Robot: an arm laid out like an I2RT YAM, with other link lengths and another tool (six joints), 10 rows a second.
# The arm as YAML. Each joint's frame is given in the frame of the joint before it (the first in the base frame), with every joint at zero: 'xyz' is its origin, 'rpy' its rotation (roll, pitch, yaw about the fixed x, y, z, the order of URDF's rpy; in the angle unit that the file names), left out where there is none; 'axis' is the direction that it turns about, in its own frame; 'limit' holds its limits. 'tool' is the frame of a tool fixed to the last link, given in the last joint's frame.
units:
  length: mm
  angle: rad
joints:
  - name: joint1
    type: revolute
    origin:
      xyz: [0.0, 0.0, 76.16]
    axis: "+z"
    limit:
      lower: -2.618
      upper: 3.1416
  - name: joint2
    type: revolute
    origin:
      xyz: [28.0, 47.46, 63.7]
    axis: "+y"
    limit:
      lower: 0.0
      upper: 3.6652
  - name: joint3
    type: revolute
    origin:
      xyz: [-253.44, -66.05, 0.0]
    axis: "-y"
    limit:
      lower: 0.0
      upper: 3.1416
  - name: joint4
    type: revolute
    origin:
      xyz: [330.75, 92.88, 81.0]
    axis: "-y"
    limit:
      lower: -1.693
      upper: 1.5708
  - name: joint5
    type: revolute
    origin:
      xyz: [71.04, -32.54, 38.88]
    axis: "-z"
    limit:
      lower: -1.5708
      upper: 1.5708
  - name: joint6
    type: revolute
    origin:
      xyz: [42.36, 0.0, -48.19]
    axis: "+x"
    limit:
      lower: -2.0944
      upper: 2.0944
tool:
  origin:
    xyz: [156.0, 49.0, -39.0]
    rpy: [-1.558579, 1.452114, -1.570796]
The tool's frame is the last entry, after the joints.
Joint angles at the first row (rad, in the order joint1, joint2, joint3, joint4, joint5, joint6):
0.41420 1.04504 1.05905 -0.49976 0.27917 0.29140
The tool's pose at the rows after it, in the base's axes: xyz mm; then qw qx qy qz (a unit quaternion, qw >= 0):
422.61, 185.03, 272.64, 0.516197, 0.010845, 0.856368, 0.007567
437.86, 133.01, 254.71, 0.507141, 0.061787, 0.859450, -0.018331
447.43, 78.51, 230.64, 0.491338, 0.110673, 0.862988, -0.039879
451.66, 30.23, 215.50, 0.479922, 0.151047, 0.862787, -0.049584
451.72, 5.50, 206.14, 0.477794, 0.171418, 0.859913, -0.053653
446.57, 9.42, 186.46, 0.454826, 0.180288, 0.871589, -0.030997
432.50, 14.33, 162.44, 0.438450, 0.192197, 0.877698, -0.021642
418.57, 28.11, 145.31, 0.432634, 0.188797, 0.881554, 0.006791
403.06, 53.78, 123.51, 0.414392, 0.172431, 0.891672, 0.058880
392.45, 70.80, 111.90, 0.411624, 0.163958, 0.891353, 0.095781
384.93, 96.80, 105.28, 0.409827, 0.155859, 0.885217, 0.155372
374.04, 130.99, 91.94, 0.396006, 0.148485, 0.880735, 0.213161
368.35, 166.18, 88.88, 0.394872, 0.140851, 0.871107, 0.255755
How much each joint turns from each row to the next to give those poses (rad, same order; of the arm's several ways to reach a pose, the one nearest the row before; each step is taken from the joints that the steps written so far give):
-0.10356 -0.00510 -0.03194 0.00868 -0.01925 0.00182
-0.12694 -0.01685 -0.05238 0.01690 -0.01779 0.00509
-0.13924 -0.00771 -0.05745 0.02029 -0.03776 -0.00142
-0.13389 -0.00133 -0.03531 0.01628 -0.05876 -0.00748
-0.06901 -0.00736 -0.03227 0.02382 -0.03120 -0.00487
-0.01642 0.01108 -0.02549 -0.01663 -0.04760 0.02679
0.00077 -0.04138 -0.07794 -0.00063 -0.00713 0.02933
-0.00079 -0.05946 -0.08483 0.01348 -0.05563 0.01743
0.00298 -0.03457 -0.07957 0.01035 -0.10855 0.01356
0.00295 -0.04379 -0.07190 0.02945 -0.07194 0.01824
0.01376 -0.02537 -0.06877 0.06100 -0.10356 0.04988
0.05412 -0.00099 -0.07286 0.08203 -0.07110 0.07627
0.09012 0.01093 -0.04692 0.10750 -0.00942 0.09249

